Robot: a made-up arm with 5 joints.
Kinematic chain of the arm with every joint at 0, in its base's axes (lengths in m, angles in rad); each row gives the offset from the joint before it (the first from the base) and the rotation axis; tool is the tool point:
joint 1: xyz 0 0 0.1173 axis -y
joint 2: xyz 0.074 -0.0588 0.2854 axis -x
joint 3: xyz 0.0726 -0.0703 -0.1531 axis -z
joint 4: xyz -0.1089 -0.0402 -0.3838 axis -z
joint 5: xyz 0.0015 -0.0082 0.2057 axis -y
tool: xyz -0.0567 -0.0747 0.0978
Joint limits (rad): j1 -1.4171..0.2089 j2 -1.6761..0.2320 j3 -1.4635..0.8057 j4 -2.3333..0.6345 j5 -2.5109..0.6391
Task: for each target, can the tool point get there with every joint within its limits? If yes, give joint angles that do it. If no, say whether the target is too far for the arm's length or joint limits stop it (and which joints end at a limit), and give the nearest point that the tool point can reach.
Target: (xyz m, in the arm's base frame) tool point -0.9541 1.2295 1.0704
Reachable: no: too far | nearest point -0.0427 0.3126 0.4716 | short by 1.425 m
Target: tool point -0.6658 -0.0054 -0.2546
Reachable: no: joint limits stop it (at a limit: joint 1, joint 4, joint 5) | nearest point -0.1346 -0.0347 -0.0966 | short by 0.555 m
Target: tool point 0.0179 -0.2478 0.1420
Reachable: yes | joints -0.3500 -0.0976 -0.0468 -0.2697 0.0513
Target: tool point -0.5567 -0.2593 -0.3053
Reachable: no: joint limits stop it (at a limit: joint 1, joint 4, joint 5) | nearest point -0.1147 -0.1558 -0.1237 | short by 0.489 m
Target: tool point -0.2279 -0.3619 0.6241
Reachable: no: joint limits stop it (at a limit: joint 1, joint 2, joint 4) | nearest point -0.0141 -0.3194 0.2375 | short by 0.444 m
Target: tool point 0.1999 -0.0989 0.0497
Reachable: yes | joints -0.4398 -0.3958 -1.0701 -0.5636 -0.8936
